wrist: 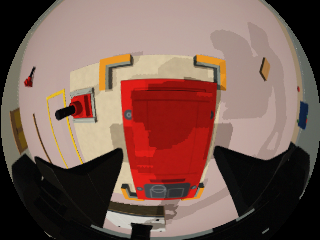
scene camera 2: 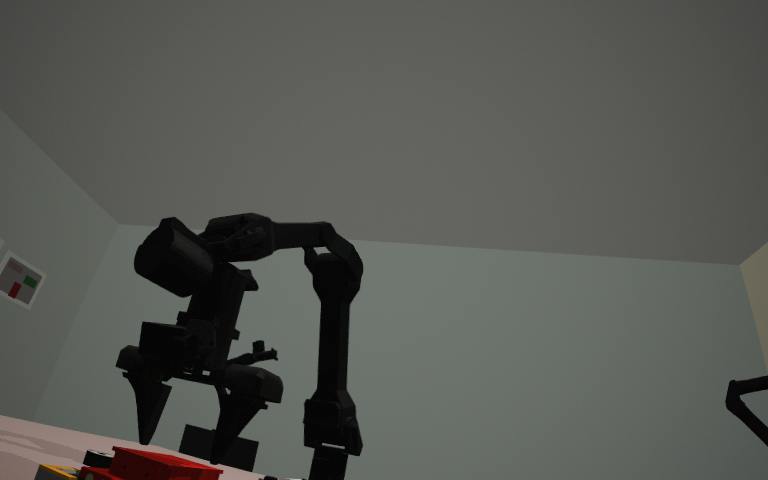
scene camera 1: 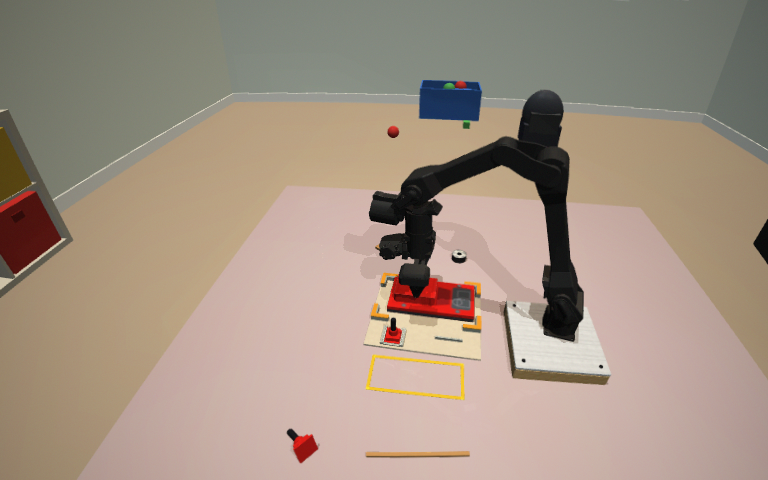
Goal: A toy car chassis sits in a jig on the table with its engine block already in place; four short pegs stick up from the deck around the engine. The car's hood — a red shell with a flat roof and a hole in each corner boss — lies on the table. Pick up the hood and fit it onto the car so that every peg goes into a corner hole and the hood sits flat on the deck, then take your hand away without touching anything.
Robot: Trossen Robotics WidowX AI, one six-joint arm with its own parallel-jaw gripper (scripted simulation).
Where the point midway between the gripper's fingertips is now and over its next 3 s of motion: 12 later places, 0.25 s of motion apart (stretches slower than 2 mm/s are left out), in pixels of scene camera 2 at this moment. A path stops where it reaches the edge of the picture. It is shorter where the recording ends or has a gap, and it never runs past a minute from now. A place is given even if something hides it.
My gripper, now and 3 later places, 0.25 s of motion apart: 177,454; 184,415; 187,406; 188,404
